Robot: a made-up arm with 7 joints.
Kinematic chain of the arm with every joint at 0, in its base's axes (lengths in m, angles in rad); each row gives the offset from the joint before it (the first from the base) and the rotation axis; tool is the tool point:
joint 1: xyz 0 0 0.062 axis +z
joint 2: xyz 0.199 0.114 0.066 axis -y
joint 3: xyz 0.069 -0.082 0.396 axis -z
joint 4: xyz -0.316 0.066 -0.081 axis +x
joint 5: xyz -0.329 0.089 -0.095 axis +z
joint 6: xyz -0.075 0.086 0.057 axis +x
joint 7: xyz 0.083 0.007 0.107 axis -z
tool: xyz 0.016 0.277 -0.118
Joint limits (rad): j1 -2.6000..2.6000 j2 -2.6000..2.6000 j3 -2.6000..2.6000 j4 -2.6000..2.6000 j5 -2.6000..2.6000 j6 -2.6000..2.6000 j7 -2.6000..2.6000
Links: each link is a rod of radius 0.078 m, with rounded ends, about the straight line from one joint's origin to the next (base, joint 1, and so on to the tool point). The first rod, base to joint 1, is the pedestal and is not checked.
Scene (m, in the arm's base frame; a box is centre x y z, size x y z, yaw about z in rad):
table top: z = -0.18
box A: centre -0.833 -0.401 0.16 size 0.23 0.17 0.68 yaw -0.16
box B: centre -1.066 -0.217 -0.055 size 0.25 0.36 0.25 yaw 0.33
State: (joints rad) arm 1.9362 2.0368 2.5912 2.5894 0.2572 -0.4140 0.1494
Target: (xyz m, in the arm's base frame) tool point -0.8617 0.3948 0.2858
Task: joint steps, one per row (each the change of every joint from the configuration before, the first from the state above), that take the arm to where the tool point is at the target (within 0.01 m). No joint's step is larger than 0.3 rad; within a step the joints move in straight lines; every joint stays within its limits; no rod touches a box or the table.
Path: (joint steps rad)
1: -0.1770 -0.2540 -0.0355 0.0026 0.0783 0.0422 0.0713
2: -0.1771 -0.2541 -0.0355 0.0027 0.0782 0.0421 0.0714
3: -0.1770 -0.2540 -0.0355 0.0027 0.0783 0.0422 0.0713
4: -0.1771 -0.2541 -0.0355 0.0026 0.0782 0.0422 0.0714
5: -0.1949 0.2691 -0.0843 0.0000 -0.0319 0.0638 -0.1488
6: -0.1949 0.2691 -0.0844 0.0000 -0.0320 0.0639 -0.1488
7: -0.1949 0.2690 -0.0843 0.0000 -0.0319 0.0639 -0.1488

